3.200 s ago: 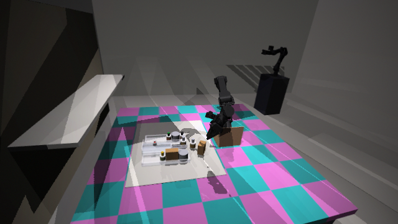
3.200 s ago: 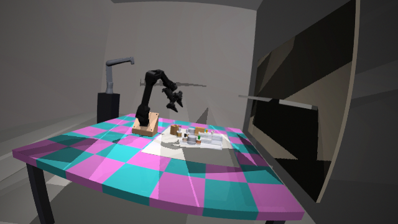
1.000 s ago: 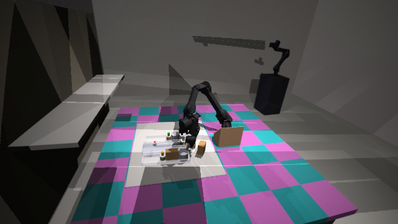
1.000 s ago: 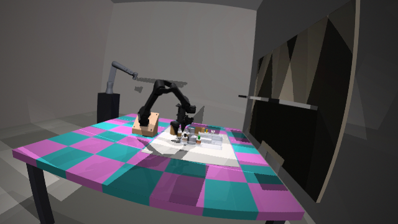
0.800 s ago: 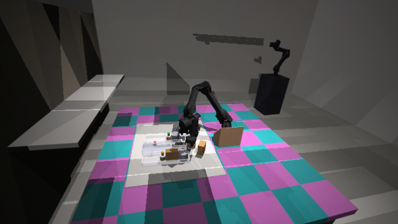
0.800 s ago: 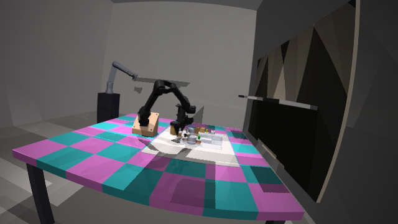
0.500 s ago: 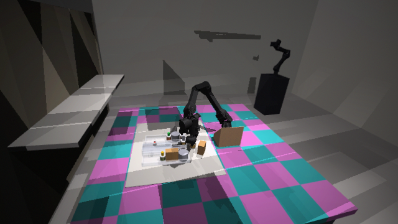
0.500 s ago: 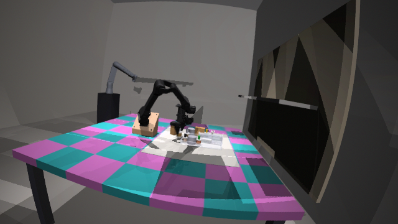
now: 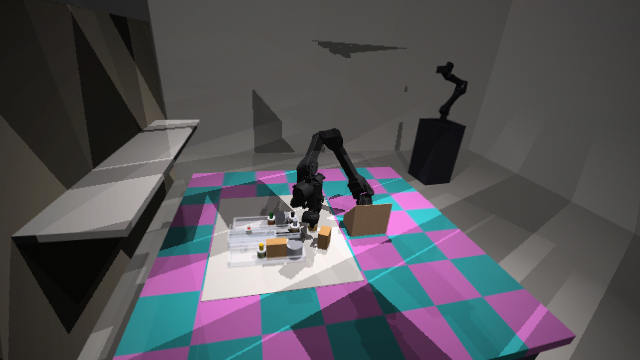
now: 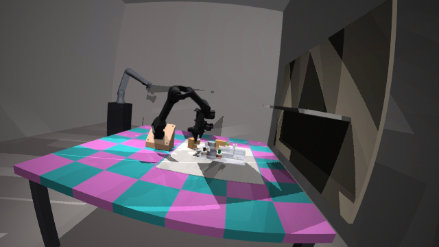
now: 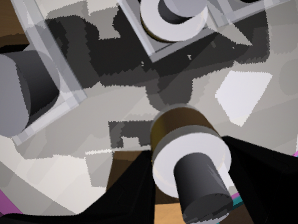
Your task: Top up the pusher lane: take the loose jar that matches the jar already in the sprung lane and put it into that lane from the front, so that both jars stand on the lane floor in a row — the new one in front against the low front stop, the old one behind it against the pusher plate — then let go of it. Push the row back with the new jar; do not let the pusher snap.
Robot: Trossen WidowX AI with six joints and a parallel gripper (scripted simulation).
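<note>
Now: gripper tip 50 mm to the right of the tan box, 40 mm past it and 30 mm above it. From my gripper tip the other things lie so: clear lane rack 220 mm ahead, 50 mm below, 30 mm to the right.
</note>
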